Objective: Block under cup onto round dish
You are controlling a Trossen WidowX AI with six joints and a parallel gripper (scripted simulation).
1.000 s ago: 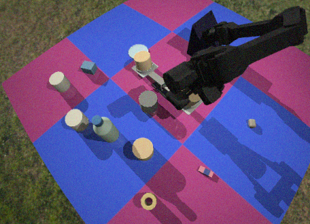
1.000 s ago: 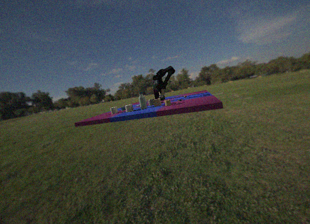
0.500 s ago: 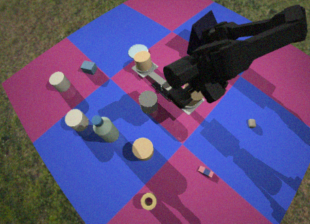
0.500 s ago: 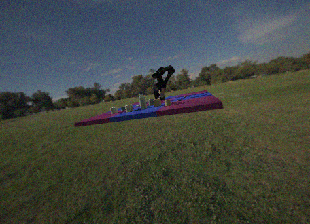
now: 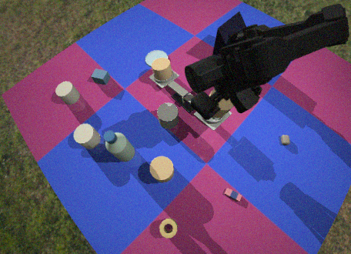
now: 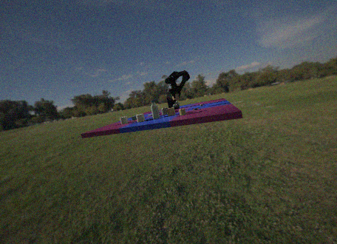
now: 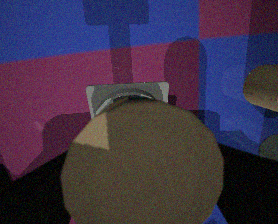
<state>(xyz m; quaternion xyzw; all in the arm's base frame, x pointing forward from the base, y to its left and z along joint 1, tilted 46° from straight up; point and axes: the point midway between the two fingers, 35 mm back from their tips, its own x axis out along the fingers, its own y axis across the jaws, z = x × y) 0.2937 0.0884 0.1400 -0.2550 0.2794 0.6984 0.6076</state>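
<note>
Now: the grey block 10 mm to the right of my gripper tip and 60 mm below it. Also, from my gripper tip: balance 140 mm to the right, 110 mm below; grey cylinder 110 mm ahead, 130 mm to the right, 110 mm below; balance beam 140 mm to the right, 120 mm below.
</note>
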